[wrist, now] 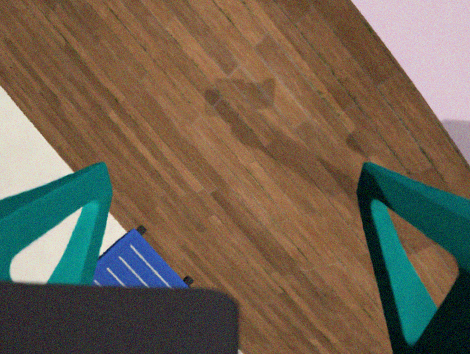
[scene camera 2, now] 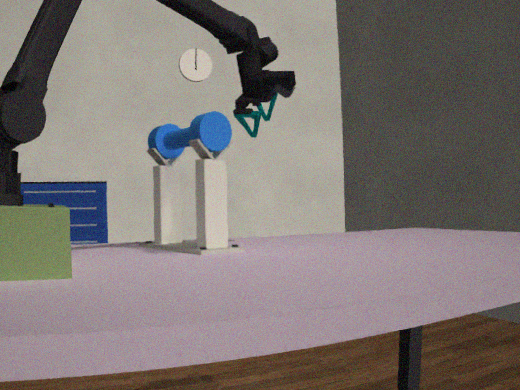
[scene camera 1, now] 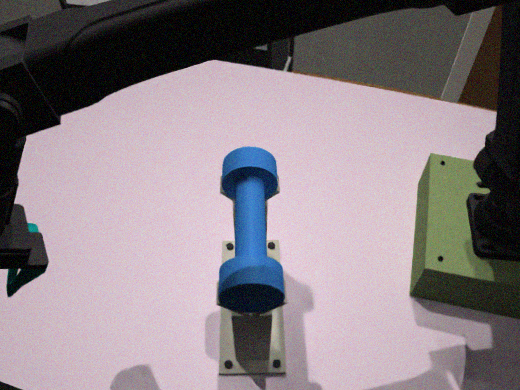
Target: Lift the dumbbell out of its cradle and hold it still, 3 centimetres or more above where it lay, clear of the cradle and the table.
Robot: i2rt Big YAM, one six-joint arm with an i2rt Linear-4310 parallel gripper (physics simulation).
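Frame: origin at the arm's base, x right, y ahead, z up, level; metres.
Where they show: gripper, fingertip midpoint: [wrist: 234, 176] [scene camera 2: 260, 128]; arm's base at its link origin: [scene camera 1: 495, 228].
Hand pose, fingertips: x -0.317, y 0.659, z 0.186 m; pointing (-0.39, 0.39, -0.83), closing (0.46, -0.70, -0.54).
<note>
Each offset is from my fingertips to the top centre of the thing. Level surfaces: height alone.
The blue dumbbell @(dx +0.175, dy -0.277, dz -0.020 m) [scene camera 1: 250, 220] [scene camera 2: 212, 131] rests lengthwise across the two upright posts of the pale cradle @(dx +0.175, dy -0.277, dz -0.072 m) [scene camera 1: 226, 340] [scene camera 2: 212, 205], its heads in the angled supports. The gripper [scene camera 2: 261, 127] [wrist: 236, 167] is open, its two teal fingers wide apart with nothing between them. In scene camera 2 it hangs to the right of the dumbbell's near head, at about head height, apart from it. In scene camera 1 part of the gripper shows at the left edge, well to the side of the dumbbell. The dumbbell and cradle do not show in the wrist view.
The arm's base stands on a green block [scene camera 1: 445, 215] [scene camera 2: 35, 245] on the pink table @(dz -0.281 m) [scene camera 1: 150, 175] [scene camera 2: 325, 285]. The upper arm spans above the table. The wrist view shows wooden floor [wrist: 225, 150], a blue panel [wrist: 137, 262] and the table edge at upper right.
</note>
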